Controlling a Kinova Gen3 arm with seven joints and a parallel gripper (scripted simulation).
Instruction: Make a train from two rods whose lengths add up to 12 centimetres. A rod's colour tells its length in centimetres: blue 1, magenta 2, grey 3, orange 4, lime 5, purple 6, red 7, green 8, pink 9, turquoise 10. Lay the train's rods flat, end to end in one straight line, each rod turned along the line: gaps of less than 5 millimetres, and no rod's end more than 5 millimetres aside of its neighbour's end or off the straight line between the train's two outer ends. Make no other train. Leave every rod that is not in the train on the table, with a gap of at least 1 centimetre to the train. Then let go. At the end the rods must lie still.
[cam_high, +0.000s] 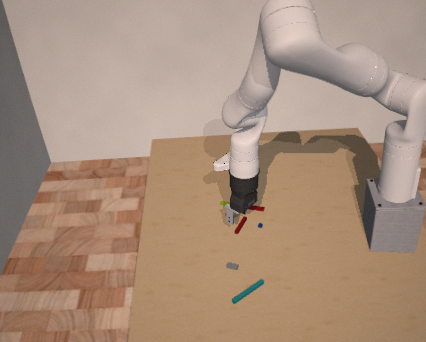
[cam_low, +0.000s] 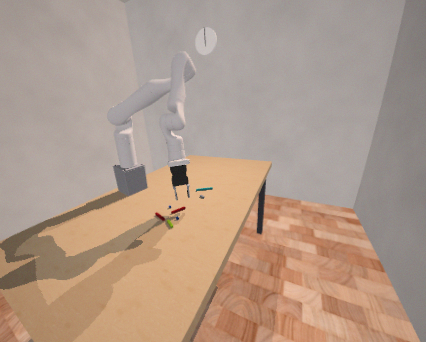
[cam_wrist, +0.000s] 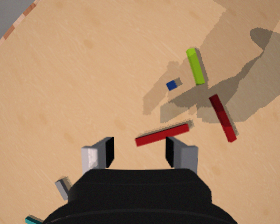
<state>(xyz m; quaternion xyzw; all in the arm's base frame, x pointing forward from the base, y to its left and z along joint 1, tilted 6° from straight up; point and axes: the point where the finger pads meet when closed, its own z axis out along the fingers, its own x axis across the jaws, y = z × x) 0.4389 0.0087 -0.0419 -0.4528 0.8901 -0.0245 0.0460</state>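
My hand is 120 mm to the left of the lime rod, 70 mm above it and 30 mm short of it. Round my hand: turquoise rod (220 mm to the left, 70 mm below, 40 mm behind); then grey rod (140 mm to the left, 70 mm below); then blue rod (80 mm to the right, 70 mm below, 30 mm ahead).
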